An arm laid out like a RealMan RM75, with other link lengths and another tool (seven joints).
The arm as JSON. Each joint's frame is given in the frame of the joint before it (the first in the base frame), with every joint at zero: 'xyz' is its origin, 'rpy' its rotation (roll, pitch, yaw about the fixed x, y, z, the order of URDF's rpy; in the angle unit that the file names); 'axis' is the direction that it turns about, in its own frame. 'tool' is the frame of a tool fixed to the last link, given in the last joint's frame.
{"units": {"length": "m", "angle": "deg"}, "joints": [
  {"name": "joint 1", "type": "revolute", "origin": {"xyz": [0.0, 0.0, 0.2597], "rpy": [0.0, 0.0, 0.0]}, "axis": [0.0, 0.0, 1.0]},
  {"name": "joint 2", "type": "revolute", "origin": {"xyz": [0.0, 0.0, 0.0], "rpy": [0.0, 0.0, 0.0]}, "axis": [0.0, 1.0, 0.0]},
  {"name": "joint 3", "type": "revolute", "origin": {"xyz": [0.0, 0.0, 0.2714], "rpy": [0.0, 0.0, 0.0]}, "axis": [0.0, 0.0, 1.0]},
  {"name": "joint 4", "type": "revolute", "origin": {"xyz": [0.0, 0.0, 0.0], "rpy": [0.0, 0.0, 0.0]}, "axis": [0.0, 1.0, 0.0]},
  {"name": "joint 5", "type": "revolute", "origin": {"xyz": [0.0, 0.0, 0.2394], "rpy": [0.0, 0.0, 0.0]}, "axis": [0.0, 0.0, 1.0]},
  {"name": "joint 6", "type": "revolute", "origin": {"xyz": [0.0, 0.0, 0.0], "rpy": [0.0, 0.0, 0.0]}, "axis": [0.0, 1.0, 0.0]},
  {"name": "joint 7", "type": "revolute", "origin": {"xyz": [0.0, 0.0, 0.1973], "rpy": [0.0, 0.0, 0.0]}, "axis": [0.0, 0.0, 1.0]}
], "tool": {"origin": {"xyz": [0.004, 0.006, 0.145], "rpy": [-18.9, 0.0, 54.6]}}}
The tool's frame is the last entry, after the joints.
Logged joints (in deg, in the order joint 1, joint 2, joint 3, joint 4, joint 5, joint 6, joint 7), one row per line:
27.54, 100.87, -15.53, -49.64, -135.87, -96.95, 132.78
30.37, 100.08, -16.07, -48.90, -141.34, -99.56, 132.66
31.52, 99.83, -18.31, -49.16, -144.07, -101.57, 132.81
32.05, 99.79, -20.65, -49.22, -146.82, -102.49, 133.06
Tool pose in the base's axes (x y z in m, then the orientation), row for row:
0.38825, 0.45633, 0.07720, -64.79, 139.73, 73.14
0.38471, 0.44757, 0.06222, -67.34, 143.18, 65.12
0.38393, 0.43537, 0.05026, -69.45, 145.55, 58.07
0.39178, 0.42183, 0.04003, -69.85, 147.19, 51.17
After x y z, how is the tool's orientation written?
As a rotation vector, in degrees.
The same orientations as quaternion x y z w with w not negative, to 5 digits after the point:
-0.37869, 0.81670, 0.42749, 0.08277
-0.39238, 0.83429, 0.37945, 0.07757
-0.40404, 0.84676, 0.33783, 0.07492
-0.40770, 0.85913, 0.29867, 0.08046

